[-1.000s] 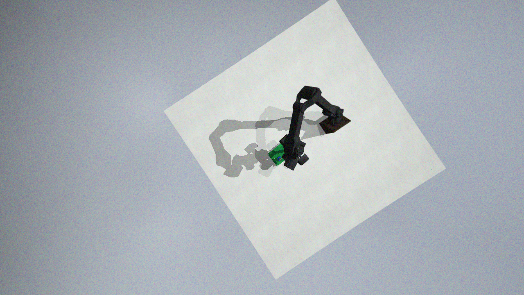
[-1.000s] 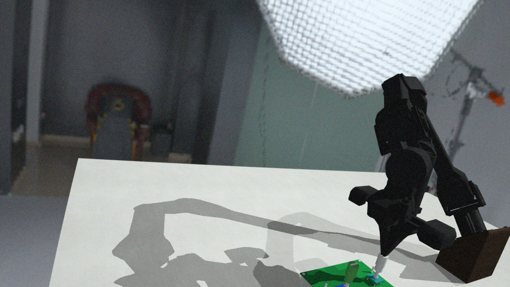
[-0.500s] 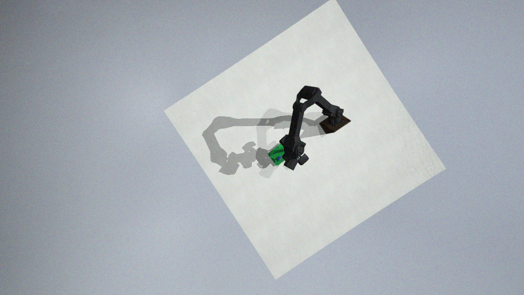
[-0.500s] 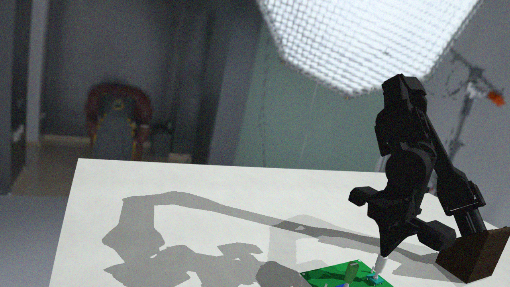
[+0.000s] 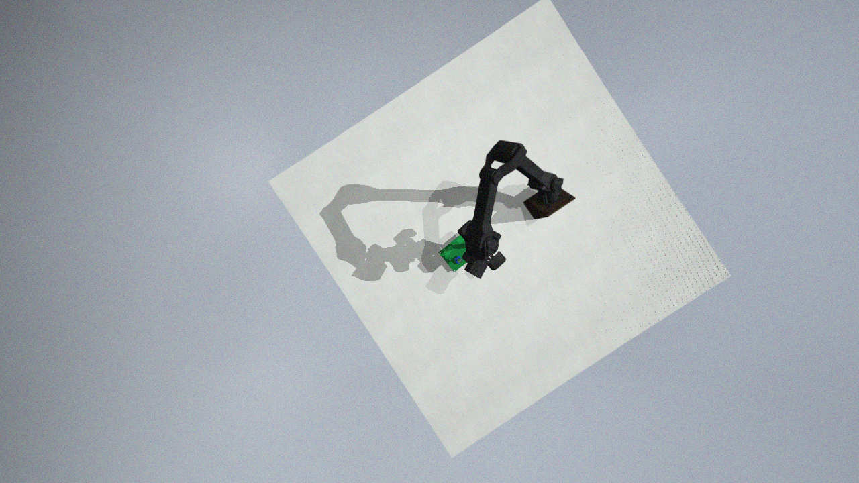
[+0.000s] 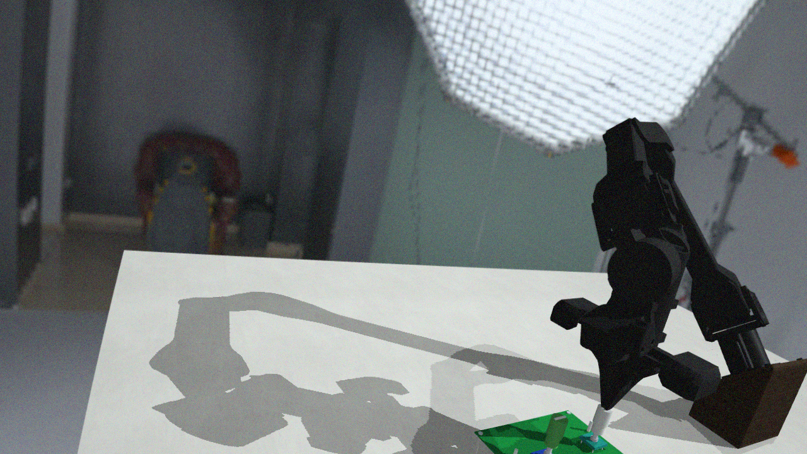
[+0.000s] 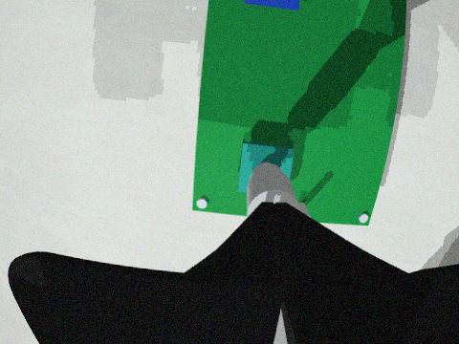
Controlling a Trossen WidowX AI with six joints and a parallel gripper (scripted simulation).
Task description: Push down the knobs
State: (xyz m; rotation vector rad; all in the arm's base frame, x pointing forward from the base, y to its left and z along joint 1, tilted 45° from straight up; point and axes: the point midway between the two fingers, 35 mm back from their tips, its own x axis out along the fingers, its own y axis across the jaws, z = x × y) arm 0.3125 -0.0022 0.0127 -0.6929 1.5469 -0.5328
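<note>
Now: the white knob 10 mm below my gripper tip. From my gripper tip the other things lie so: green knob: 90 mm ahead, 10 mm to the left, 10 mm below.
</note>
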